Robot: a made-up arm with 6 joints.
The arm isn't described. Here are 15 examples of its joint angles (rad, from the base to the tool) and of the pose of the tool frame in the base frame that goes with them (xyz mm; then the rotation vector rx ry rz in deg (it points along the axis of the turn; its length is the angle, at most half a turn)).
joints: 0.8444 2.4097 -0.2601 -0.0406 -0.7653 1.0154
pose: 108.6 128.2 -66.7 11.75 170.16 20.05
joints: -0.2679 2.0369 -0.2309 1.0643 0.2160 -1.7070
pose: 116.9 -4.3 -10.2 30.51 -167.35 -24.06
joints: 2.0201 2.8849 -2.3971 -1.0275 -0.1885 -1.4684
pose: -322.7 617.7 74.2 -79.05 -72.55 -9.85
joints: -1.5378 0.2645 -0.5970 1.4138 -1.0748 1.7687
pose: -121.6 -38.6 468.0 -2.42 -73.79 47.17
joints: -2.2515 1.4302 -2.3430 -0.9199 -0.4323 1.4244
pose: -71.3 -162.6 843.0 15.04 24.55 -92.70
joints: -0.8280 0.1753 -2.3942 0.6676 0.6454 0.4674
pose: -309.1 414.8 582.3 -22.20 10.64 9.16
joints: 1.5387 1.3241 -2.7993 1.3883 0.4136 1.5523
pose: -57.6 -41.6 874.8 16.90 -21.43 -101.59
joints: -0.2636 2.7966 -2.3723 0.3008 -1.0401 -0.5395
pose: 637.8 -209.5 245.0 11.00 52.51 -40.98
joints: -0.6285 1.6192 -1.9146 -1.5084 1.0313 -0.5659
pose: 235.4 -321.1 606.7 5.57 -109.78 125.34
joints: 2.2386 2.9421 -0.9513 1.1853 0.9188 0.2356
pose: -177.9 56.9 -157.7 42.04 -122.91 61.43
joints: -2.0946 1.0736 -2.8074 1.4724 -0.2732 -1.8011
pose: 85.2 222.9 844.3 -3.01 -28.17 -134.77
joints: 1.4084 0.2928 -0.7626 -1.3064 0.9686 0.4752
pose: 118.8 27.8 479.6 -39.00 73.61 -0.72
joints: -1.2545 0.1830 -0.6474 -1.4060 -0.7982 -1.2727
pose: 103.3 4.9 498.1 84.08 -13.09 138.79
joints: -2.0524 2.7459 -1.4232 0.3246 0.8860 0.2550
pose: -122.7 -310.3 -135.7 -156.64 -44.80 -45.48
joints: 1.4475 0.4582 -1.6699 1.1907 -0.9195 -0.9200
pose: 78.1 -218.4 708.8 47.46 25.12 85.42
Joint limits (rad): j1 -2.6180..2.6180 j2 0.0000..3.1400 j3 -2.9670..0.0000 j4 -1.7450..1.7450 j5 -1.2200..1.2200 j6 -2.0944..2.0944
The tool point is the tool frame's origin. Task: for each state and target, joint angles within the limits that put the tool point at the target. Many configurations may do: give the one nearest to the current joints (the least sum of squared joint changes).
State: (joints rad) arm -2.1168 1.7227 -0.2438 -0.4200 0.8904 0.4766
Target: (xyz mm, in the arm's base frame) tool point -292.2 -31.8 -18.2
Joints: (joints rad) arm -2.6180 2.4224 -0.8896 -1.2120 1.1056 0.4766
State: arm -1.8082 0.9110 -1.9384 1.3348 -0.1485 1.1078
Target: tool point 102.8 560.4 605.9
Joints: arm -1.7735 0.4258 -2.6963 1.3004 -0.0912 1.1078
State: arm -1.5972 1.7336 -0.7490 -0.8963 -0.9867 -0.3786
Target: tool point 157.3 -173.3 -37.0
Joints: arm -1.2273 2.3363 -0.4301 -1.0072 -0.8507 -0.3786
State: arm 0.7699 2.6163 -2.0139 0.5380 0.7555 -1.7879
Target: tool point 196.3 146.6 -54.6
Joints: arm 0.4908 2.5574 -1.1316 0.2818 1.2036 -1.7879
